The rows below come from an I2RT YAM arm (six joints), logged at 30 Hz.
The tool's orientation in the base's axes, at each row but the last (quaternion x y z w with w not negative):
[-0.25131 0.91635 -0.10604 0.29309]
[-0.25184 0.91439 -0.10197 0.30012]
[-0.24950 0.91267 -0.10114 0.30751]
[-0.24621 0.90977 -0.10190 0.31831]
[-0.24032 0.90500 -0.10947 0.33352]
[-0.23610 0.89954 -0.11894 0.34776]
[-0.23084 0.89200 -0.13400 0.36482]
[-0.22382 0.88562 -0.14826 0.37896]
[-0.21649 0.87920 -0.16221 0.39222]
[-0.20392 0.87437 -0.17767 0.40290]
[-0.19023 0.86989 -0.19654 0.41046]
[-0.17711 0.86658 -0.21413 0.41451]
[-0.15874 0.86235 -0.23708 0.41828]
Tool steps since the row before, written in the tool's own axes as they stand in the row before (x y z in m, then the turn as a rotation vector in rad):
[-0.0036 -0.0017 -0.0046 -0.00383 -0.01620 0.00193]
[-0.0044 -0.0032 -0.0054 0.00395 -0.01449 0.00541]
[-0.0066 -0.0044 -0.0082 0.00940 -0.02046 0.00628]
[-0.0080 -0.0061 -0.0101 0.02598 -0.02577 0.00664]
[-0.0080 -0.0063 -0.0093 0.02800 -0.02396 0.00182]
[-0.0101 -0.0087 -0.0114 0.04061 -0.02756 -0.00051]
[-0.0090 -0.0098 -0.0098 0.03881 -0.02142 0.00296]
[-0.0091 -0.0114 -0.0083 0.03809 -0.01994 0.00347]
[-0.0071 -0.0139 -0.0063 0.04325 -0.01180 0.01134]
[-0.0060 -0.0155 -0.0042 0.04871 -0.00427 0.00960]
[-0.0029 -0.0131 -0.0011 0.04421 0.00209 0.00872]
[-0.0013 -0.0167 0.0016 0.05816 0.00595 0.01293]
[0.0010 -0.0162 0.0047 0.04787 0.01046 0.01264]
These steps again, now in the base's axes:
[0.0005 0.0007 0.0060 0.01028 -0.01188 0.00583]
[0.0011 -0.0002 0.0076 0.00630 -0.01460 -0.00140]
[0.0012 -0.0001 0.0113 0.00544 -0.02256 -0.00285]
[0.0014 -0.0008 0.0142 -0.00351 -0.03562 -0.01008]
[0.0015 -0.0010 0.0137 -0.00867 -0.03491 -0.00821]
[0.0017 -0.0018 0.0174 -0.01718 -0.04429 -0.01233]
[0.0017 -0.0031 0.0161 -0.01551 -0.03835 -0.01620]
[0.0027 -0.0044 0.0160 -0.01511 -0.03677 -0.01674]
[0.0030 -0.0075 0.0148 -0.01428 -0.03335 -0.02868]
[0.0036 -0.0096 0.0137 -0.02047 -0.02939 -0.03464]
[0.0031 -0.0095 0.0090 -0.01959 -0.02161 -0.03441]
[0.0042 -0.0138 0.0086 -0.02503 -0.02605 -0.04775]
[0.0044 -0.0153 0.0056 -0.01943 -0.01733 -0.04339]

